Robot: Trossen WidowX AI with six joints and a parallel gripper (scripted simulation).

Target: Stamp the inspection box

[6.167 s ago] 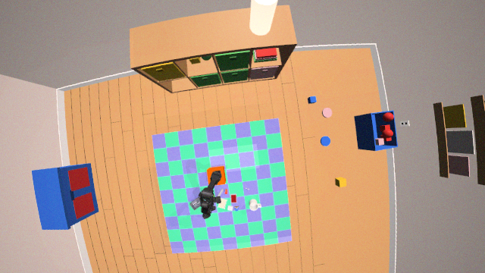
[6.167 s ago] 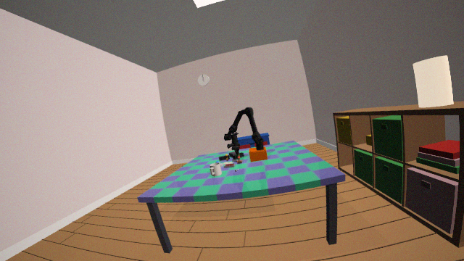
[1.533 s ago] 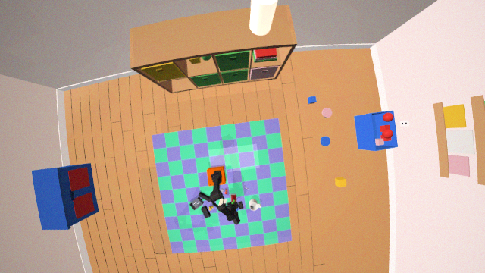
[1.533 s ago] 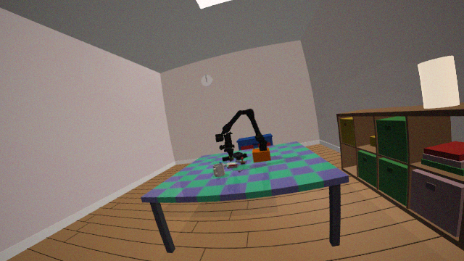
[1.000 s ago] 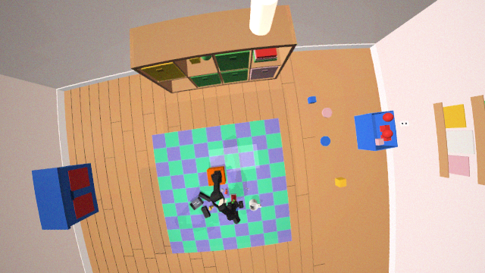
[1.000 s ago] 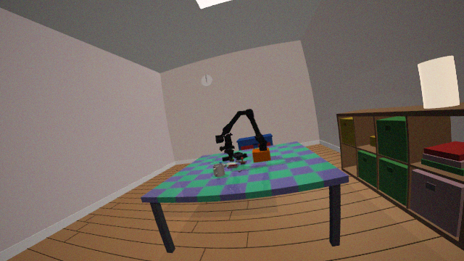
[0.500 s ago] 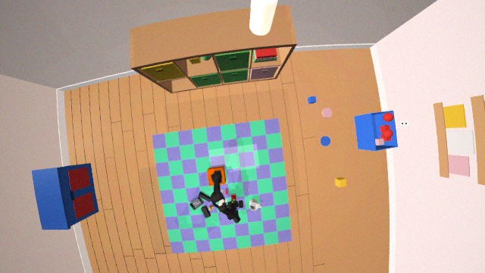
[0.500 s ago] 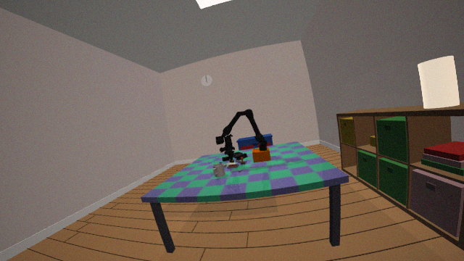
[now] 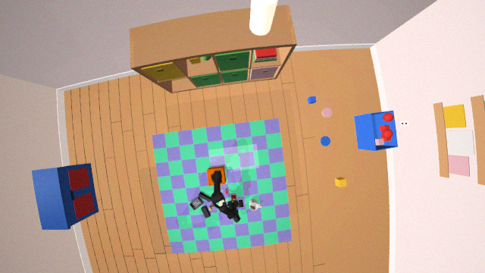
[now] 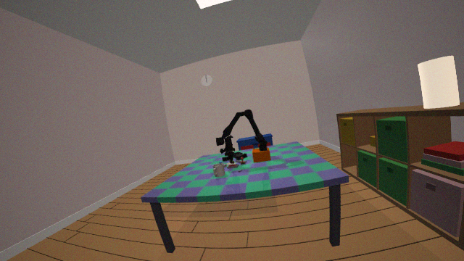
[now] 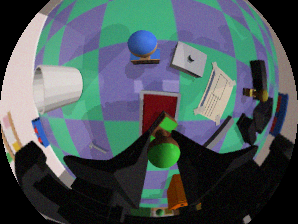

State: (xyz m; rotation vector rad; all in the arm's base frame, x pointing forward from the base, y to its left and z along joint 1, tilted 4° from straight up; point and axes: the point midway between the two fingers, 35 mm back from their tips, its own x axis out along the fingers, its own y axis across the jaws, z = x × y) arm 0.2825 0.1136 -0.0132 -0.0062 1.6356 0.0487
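Now: the red ink pad 50 mm below my gripper tip. Round my gripper tip: green-knobbed stamp: right at my gripper tip; then red-knobbed stamp: 80 mm behind, 60 mm to the right, 40 mm below; then blue-knobbed stamp: 100 mm ahead, 20 mm to the left, 40 mm below.
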